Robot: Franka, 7 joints.
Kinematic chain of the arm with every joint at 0, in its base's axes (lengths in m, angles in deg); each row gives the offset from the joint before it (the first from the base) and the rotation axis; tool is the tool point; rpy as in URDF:
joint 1: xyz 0 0 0.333 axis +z
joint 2: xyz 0 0 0 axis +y
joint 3: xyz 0 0 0.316 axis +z
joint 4: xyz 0.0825 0 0 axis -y
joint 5: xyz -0.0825 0 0.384 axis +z
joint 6: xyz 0 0 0 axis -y
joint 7: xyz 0.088 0 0 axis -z
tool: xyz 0 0 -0.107 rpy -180 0 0
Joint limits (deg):
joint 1: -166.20..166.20
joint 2: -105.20..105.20
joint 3: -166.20..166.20
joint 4: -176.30..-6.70
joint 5: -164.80..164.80
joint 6: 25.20..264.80
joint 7: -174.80..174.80
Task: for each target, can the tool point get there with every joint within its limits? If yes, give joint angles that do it. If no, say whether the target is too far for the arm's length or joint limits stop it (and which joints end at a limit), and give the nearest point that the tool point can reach.
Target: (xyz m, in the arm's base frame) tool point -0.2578 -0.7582 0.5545
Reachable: yes | joints 42.82 -85.13 -64.99 -45.60 -31.69 128.45 59.52
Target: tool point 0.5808 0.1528 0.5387
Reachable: yes | joints -55.33 77.22 97.32 -112.95 119.34 97.70 -117.41
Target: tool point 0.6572 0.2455 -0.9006
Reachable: no: too far | nearest point 0.4464 0.1668 -0.3244 | short by 0.619 m
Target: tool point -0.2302 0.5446 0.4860
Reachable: yes | joints 83.01 23.81 46.98 -83.91 134.65 219.01 60.18
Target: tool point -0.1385 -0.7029 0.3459
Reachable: yes | joints 136.05 -82.52 97.55 -92.69 -106.46 122.27 -77.34
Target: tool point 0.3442 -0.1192 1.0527
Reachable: yes | joints -38.20 33.22 91.10 -21.77 -61.01 199.68 -47.09
